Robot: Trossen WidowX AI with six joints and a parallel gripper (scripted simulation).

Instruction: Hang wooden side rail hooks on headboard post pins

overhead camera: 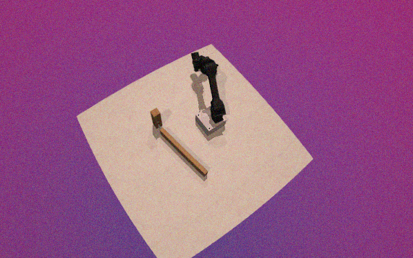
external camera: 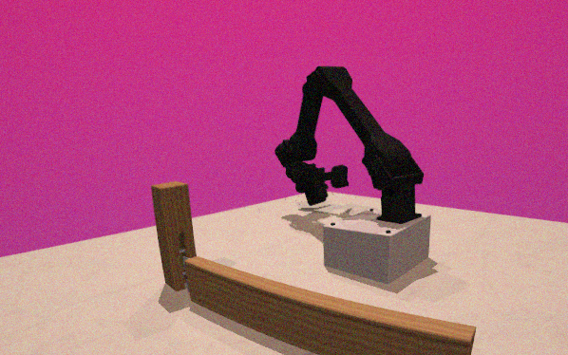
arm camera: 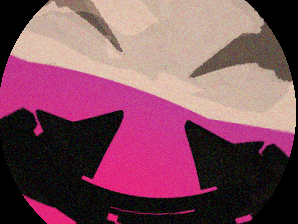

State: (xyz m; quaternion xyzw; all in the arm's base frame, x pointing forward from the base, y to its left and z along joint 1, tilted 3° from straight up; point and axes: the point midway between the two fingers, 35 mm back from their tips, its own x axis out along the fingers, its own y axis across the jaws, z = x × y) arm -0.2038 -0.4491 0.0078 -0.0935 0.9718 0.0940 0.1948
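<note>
Right now the wooden headboard post is 600 mm ahead of my gripper tip, 290 mm to the left of it and 20 mm above it.
</note>
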